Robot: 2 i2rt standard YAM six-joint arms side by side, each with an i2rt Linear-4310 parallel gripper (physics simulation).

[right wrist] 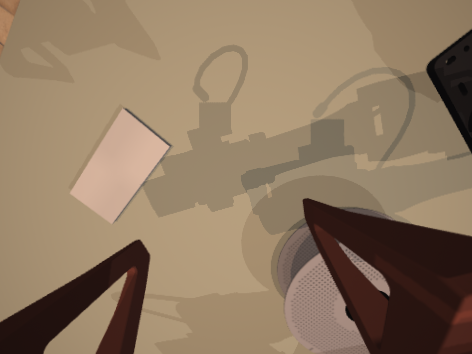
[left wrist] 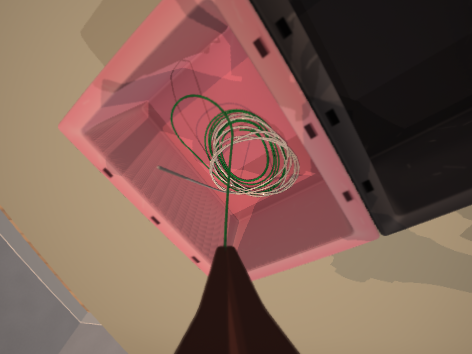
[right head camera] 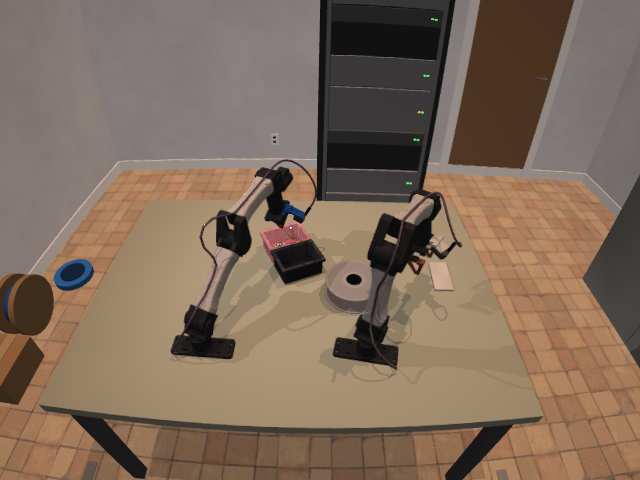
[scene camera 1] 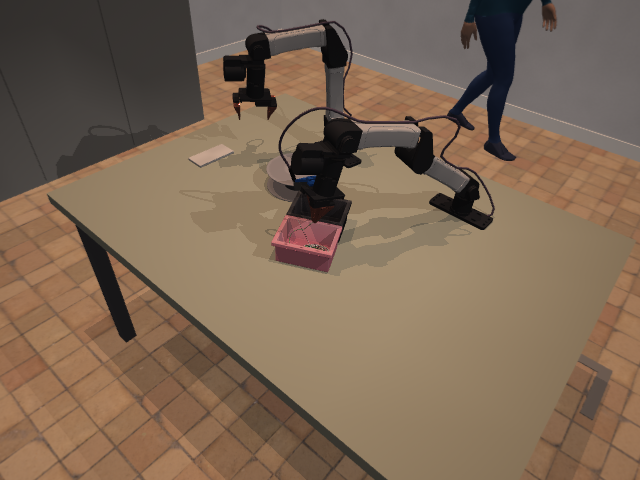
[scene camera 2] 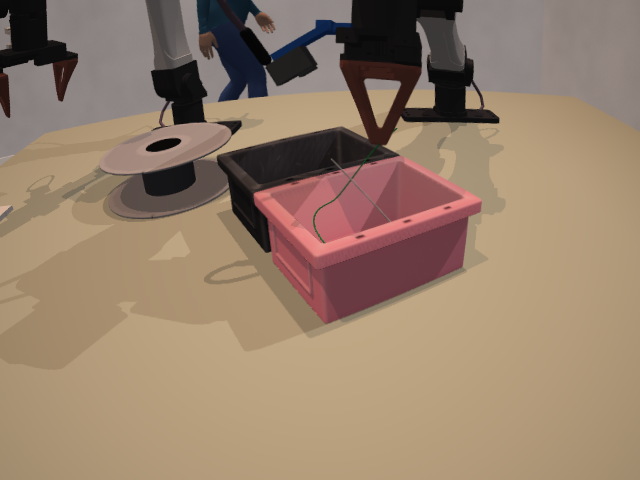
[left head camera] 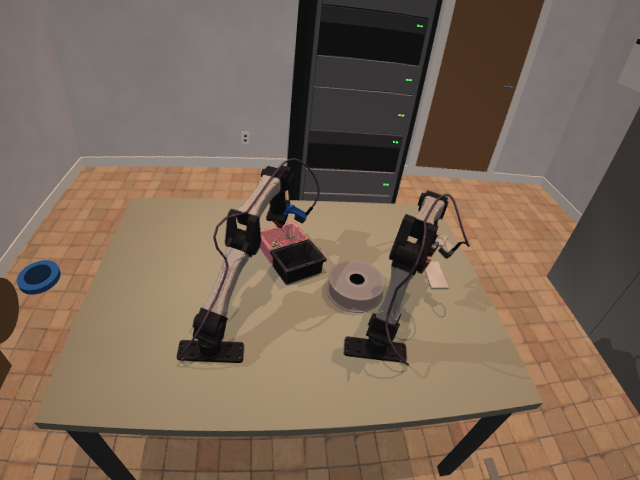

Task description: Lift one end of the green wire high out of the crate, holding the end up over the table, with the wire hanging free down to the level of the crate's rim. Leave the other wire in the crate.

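Pixels of known places: left gripper, fingertip midpoint: (left wrist: 224, 255) (right head camera: 281, 227) (scene camera 1: 313, 222) (scene camera 2: 378, 144) (left head camera: 280, 227); right gripper, fingertip midpoint: (right wrist: 222, 228) (right head camera: 423, 265) (scene camera 1: 253, 118) (scene camera 2: 35, 108); left arm's base at its link origin: (right head camera: 203, 347) (scene camera 1: 460, 211) (scene camera 2: 450, 117) (left head camera: 210, 352); right arm's base at its link origin: (right head camera: 365, 352) (left head camera: 375, 350).
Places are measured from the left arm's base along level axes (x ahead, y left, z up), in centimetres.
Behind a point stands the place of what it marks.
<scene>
My left gripper (scene camera 1: 315, 219) @[x 48.5, y -20.6, z 11.7 cm] (scene camera 2: 379, 140) @[x 48.5, y -20.6, z 11.7 cm] (left wrist: 224, 255) @[x 48.5, y -20.6, z 11.7 cm] is shut on the green wire (scene camera 2: 338, 196) @[x 48.4, y -24.3, z 6.8 cm] (left wrist: 226, 215) @[x 48.5, y -21.7, z 10.4 cm], with its fingertips a little above the rim of the pink crate (scene camera 1: 305, 259) @[x 53.9, y -18.2, z 3.1 cm] (scene camera 2: 392, 268) @[x 54.9, y -20.3, z 3.2 cm] (left wrist: 287, 90) @[x 45.3, y -26.4, z 7.4 cm]. A short end of green wire sticks out past the fingers in scene camera 2. From the fingers the wire runs down into the crate, bends in a loop and joins a coil. The white wire (scene camera 2: 361, 191) @[x 50.4, y -22.4, z 8.1 cm] (left wrist: 262, 195) @[x 47.8, y -16.3, z 0.6 cm] lies coiled with it in the crate; one straight end slants up inside. My right gripper (scene camera 1: 253, 117) @[x 25.3, y -70.2, z 15.5 cm] (scene camera 2: 34, 106) @[x 25.3, y -70.2, z 15.5 cm] (right wrist: 222, 228) @[x 25.3, y -70.2, z 15.5 cm] is open, high above the table.
A black crate (left head camera: 299, 272) @[x 32.2, y -27.9, z 4.1 cm] (scene camera 2: 245, 206) @[x 42.2, y -34.0, z 3.3 cm] stands against the pink crate. A large spool (left head camera: 356, 297) @[x 18.2, y -46.3, z 6.5 cm] (scene camera 2: 118, 155) @[x 28.9, y -54.5, z 6.5 cm] (right wrist: 310, 310) @[x 32.0, y -52.5, z 6.5 cm] stands beside the black crate. A flat white block (left head camera: 436, 275) @[x 35.4, y -82.5, z 0.8 cm] (scene camera 1: 210, 155) @[x 36.8, y -81.8, z 0.8 cm] (right wrist: 120, 165) @[x 35.1, y -82.1, z 0.8 cm] lies near the right gripper. A person stands beyond the table.
</scene>
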